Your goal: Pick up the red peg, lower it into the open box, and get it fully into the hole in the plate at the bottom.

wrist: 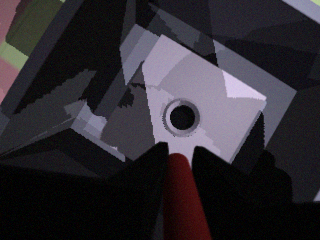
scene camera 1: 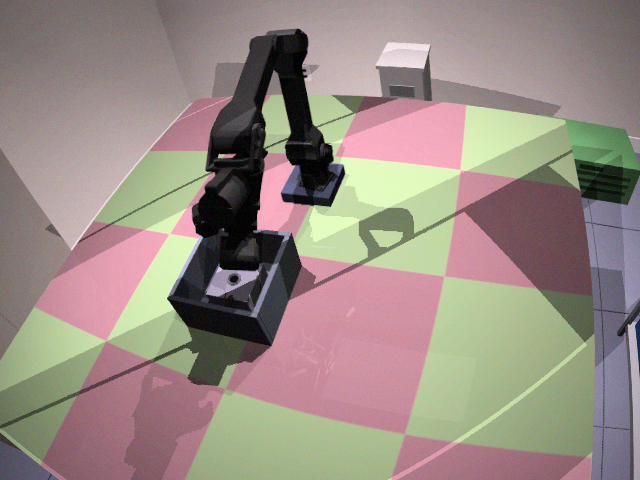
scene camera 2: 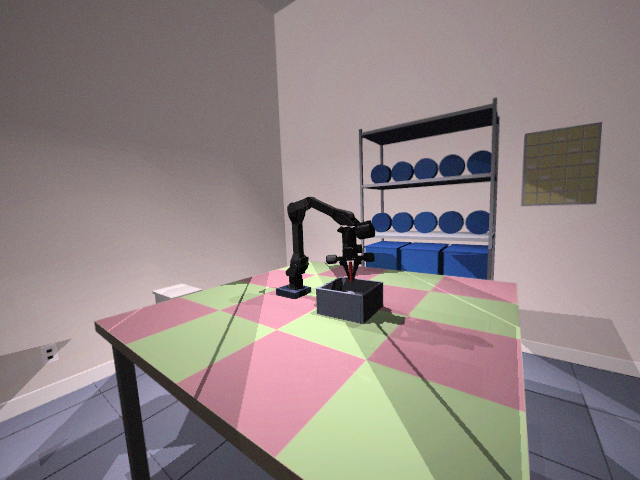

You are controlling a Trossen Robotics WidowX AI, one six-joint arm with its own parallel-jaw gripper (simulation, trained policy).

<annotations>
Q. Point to a plate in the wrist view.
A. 220, 109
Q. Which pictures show my gripper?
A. The wrist view, scene camera 1 and scene camera 2: all of them.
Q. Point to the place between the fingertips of my gripper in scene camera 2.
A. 351, 280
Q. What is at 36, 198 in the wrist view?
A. My gripper.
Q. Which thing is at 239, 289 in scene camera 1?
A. A plate.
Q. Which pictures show the dark box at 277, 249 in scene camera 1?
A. The wrist view, scene camera 1 and scene camera 2: all of them.
</annotations>
